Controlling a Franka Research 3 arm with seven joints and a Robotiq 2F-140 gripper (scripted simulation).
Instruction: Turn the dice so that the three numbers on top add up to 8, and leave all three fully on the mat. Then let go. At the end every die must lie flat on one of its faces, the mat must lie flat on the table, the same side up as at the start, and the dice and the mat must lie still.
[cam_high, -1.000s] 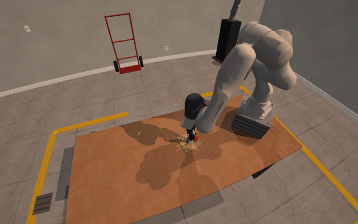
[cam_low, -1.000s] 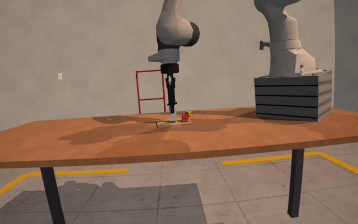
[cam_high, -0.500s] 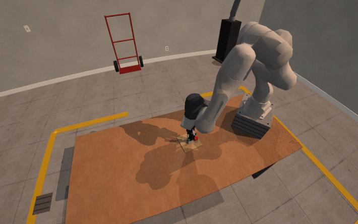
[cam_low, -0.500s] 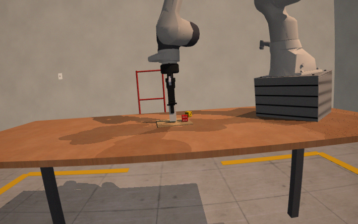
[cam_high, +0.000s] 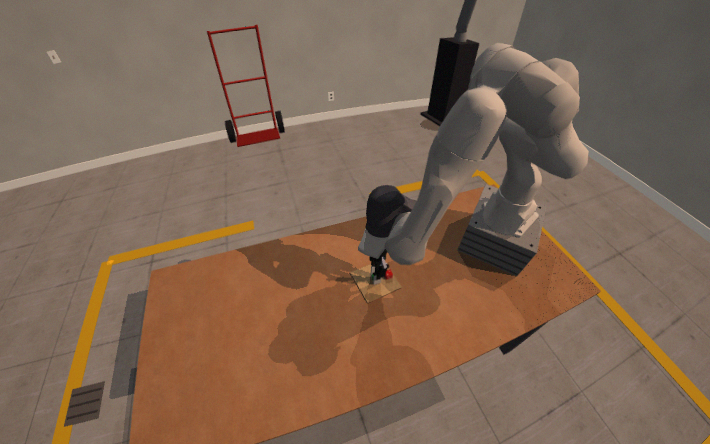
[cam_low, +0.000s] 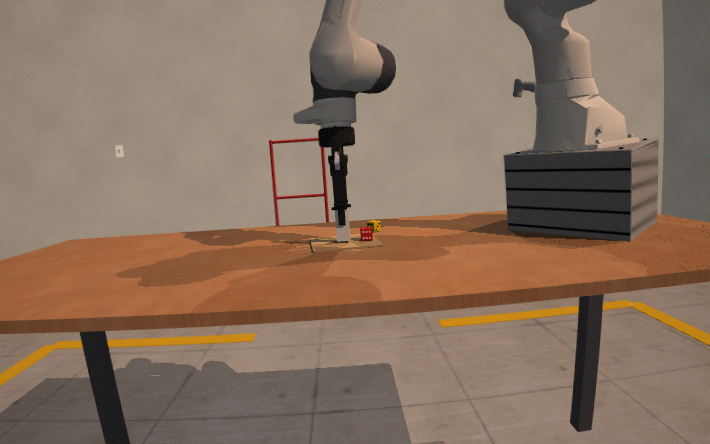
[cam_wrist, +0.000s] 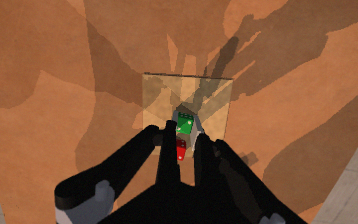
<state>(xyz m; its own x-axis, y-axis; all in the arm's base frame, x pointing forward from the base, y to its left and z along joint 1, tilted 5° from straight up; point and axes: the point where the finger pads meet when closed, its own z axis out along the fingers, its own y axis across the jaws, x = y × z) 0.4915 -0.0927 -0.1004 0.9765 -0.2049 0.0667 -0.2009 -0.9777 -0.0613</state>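
Now: hand 2 cm above the green die. From my hand the other things lie so: red die 5 cm behind, 2 cm below, 1 cm to the left; then tan mat 4 cm below; then yellow die 11 cm to the right, 9 cm behind, 3 cm below.
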